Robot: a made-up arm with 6 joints. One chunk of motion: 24 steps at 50 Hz.
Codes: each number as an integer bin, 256 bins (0 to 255) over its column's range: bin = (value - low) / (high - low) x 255, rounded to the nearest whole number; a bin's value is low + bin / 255 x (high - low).
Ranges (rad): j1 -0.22..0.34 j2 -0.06..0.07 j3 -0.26..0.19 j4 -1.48..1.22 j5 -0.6..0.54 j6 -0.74..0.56
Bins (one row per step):
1: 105 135 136 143 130 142
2: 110 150 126 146 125 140
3: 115 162 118 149 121 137
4: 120 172 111 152 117 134
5: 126 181 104 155 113 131
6: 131 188 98 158 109 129
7: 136 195 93 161 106 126
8: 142 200 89 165 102 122
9: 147 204 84 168 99 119
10: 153 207 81 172 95 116
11: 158 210 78 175 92 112
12: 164 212 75 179 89 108
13: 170 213 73 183 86 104
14: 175 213 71 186 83 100
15: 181 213 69 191 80 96
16: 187 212 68 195 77 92
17: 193 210 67 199 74 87
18: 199 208 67 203 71 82
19: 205 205 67 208 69 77
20: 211 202 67 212 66 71
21: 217 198 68 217 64 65
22: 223 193 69 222 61 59
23: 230 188 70 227 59 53
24: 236 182 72 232 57 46
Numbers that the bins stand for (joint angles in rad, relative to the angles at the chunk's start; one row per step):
1: 0.0106 0.0088 -0.0200 0.0341 -0.0188 -0.0161
2: 0.0216 0.0165 -0.0376 0.0659 -0.0412 -0.0263
3: 0.0325 0.0226 -0.0518 0.0976 -0.0591 -0.0416
4: 0.0435 0.0277 -0.0641 0.1294 -0.0769 -0.0569
5: 0.0567 0.0323 -0.0765 0.1612 -0.0948 -0.0722
6: 0.0677 0.0358 -0.0871 0.1929 -0.1127 -0.0824
7: 0.0787 0.0394 -0.0959 0.2247 -0.1261 -0.0976
8: 0.0918 0.0420 -0.1029 0.2671 -0.1440 -0.1180
9: 0.1028 0.0440 -0.1118 0.2988 -0.1574 -0.1333
10: 0.1160 0.0455 -0.1171 0.3412 -0.1753 -0.1486
11: 0.1270 0.0471 -0.1224 0.3729 -0.1887 -0.1690
12: 0.1402 0.0481 -0.1276 0.4153 -0.2021 -0.1894
13: 0.1533 0.0486 -0.1312 0.4576 -0.2155 -0.2098
14: 0.1643 0.0486 -0.1347 0.4894 -0.2289 -0.2302
15: 0.1775 0.0486 -0.1382 0.5424 -0.2424 -0.2506
16: 0.1907 0.0481 -0.1400 0.5847 -0.2558 -0.2710
17: 0.2038 0.0471 -0.1418 0.6271 -0.2692 -0.2965
18: 0.2170 0.0460 -0.1418 0.6694 -0.2826 -0.3220
19: 0.2302 0.0445 -0.1418 0.7224 -0.2915 -0.3475
20: 0.2434 0.0430 -0.1418 0.7647 -0.3049 -0.3780
21: 0.2565 0.0409 -0.1400 0.8176 -0.3139 -0.4086
22: 0.2697 0.0384 -0.1382 0.8706 -0.3273 -0.4392
23: 0.2851 0.0358 -0.1365 0.9235 -0.3362 -0.4698
24: 0.2983 0.0328 -0.1329 0.9765 -0.3452 -0.5055

